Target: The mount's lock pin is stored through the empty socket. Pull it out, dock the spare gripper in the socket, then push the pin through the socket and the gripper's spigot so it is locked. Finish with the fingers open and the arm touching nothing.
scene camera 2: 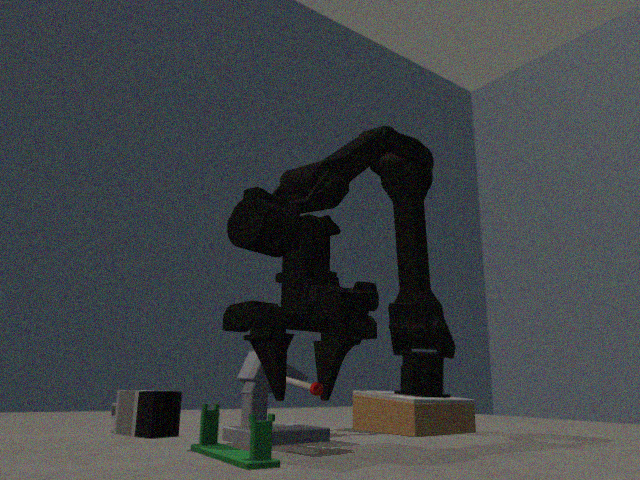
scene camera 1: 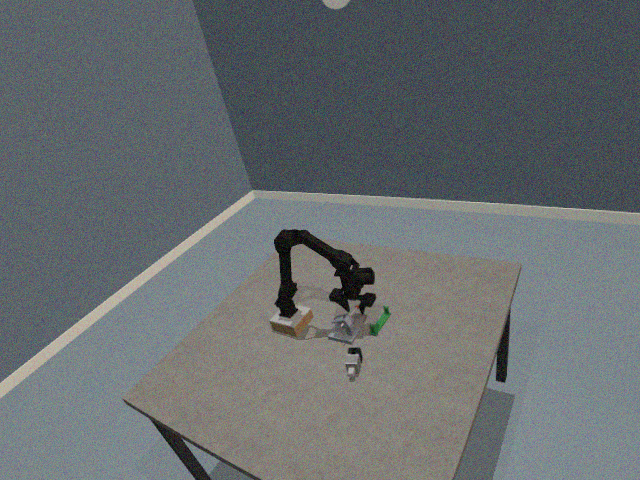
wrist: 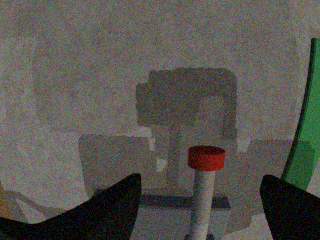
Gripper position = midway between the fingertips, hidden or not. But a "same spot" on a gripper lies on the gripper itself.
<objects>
My gripper shows in scene camera 2 (303, 400), in scene camera 1 and in the wrist view. One and the same spot on my gripper: (wrist: 118, 205) is (scene camera 1: 348, 304).
</objects>
